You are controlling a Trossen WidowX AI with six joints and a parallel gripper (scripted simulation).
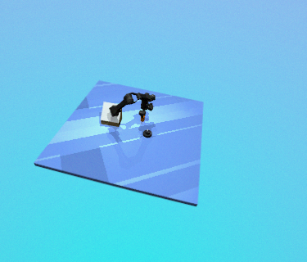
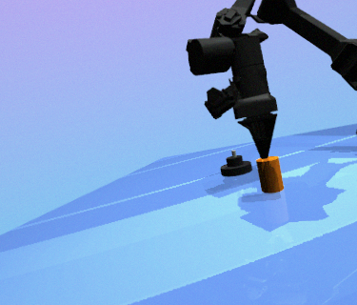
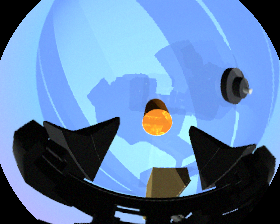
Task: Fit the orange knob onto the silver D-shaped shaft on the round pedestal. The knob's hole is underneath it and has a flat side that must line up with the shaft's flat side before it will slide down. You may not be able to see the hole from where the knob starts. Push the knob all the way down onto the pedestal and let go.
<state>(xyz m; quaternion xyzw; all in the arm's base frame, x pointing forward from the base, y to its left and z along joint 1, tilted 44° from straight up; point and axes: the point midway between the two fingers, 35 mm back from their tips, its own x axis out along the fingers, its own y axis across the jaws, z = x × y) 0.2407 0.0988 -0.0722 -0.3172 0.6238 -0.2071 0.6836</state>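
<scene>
The orange knob lies 3 cm below my gripper tip. Round my gripper tip: silver shaft: 10 cm ahead, 17 cm to the right, 4 cm below.
</scene>
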